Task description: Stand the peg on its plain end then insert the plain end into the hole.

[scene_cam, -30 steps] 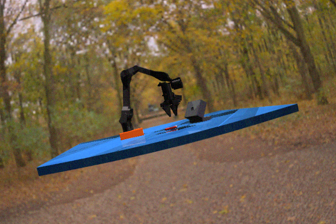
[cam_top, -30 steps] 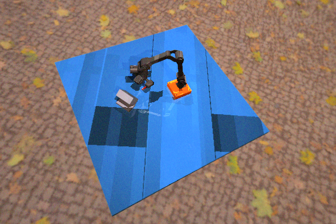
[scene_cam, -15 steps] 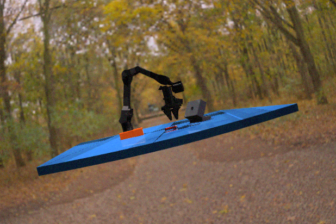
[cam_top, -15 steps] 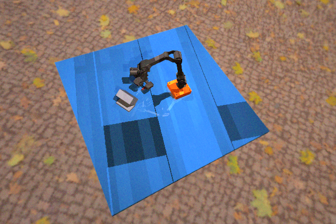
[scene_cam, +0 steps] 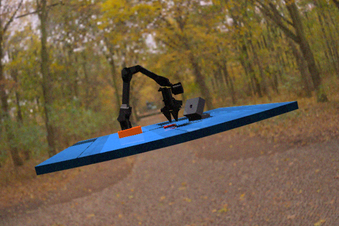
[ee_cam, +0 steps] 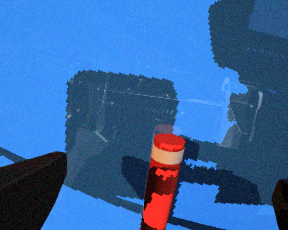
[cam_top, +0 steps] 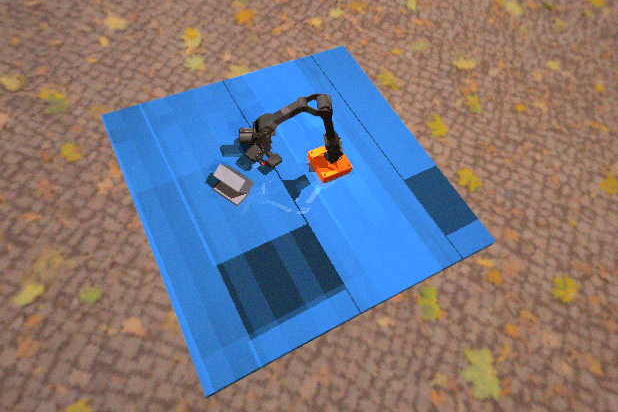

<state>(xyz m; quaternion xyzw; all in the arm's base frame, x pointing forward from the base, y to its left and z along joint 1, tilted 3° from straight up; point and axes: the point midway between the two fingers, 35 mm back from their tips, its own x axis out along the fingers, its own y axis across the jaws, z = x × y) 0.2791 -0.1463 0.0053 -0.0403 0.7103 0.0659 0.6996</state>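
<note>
Right now the red peg is 1 cm behind my gripper tip and 2 cm below it. From my gripper tip the other things lie so: dark foot (19 cm ahead, 6 cm to the left, 2 cm below); grey sloped panel (17 cm ahead, 5 cm to the left, 5 cm above).
</note>
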